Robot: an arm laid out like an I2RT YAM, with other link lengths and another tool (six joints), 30 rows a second.
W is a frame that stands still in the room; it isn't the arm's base.
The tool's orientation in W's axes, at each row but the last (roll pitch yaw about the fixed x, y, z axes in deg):
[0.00 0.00 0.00]
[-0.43 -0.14 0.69]
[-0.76 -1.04 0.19]
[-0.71 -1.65 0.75]
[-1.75 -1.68 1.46]
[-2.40 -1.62 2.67]
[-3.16 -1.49 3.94]
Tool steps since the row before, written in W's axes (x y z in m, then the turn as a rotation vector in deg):
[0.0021 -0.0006 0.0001 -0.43 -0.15 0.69]
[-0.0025 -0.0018 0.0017 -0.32 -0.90 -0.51]
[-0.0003 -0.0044 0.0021 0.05 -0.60 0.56]
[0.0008 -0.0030 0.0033 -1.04 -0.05 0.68]
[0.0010 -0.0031 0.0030 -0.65 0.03 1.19]
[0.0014 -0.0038 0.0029 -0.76 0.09 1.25]
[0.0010 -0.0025 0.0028 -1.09 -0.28 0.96]
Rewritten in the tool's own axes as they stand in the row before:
[0.0021 -0.0006 0.0001 -0.43 -0.15 0.69]
[-0.0025 -0.0018 0.0017 -0.33 -0.89 -0.52]
[-0.0003 -0.0044 0.0020 0.06 -0.61 0.55]
[0.0009 -0.0031 0.0032 -1.02 -0.05 0.71]
[0.0010 -0.0032 0.0029 -0.61 0.01 1.21]
[0.0013 -0.0040 0.0027 -0.72 0.07 1.27]
[0.0009 -0.0027 0.0026 -1.08 -0.26 0.98]

